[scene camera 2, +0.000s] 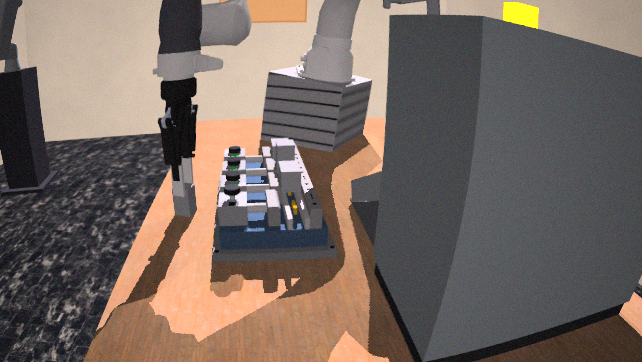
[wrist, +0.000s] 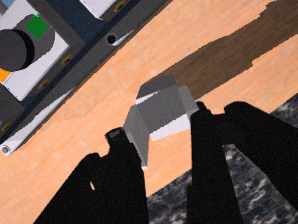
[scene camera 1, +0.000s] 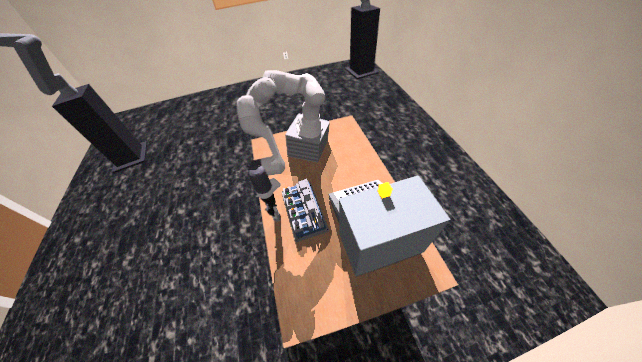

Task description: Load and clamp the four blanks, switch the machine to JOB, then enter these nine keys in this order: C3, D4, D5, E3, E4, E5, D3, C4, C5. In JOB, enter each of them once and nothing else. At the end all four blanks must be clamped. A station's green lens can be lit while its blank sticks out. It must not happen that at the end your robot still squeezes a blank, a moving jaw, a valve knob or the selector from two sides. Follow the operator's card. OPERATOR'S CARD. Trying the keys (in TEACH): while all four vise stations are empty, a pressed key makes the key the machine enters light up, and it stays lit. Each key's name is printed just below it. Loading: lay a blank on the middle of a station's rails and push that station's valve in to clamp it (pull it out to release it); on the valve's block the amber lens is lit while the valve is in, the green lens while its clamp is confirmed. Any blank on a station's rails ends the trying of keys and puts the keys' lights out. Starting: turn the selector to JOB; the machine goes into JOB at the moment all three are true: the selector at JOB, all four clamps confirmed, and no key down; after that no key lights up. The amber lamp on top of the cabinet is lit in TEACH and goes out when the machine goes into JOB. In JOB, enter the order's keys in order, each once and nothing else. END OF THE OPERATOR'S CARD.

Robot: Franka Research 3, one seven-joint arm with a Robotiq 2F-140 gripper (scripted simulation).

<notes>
The pictures show: my gripper and a grey cabinet.
My gripper shows as well in the wrist view.
</notes>
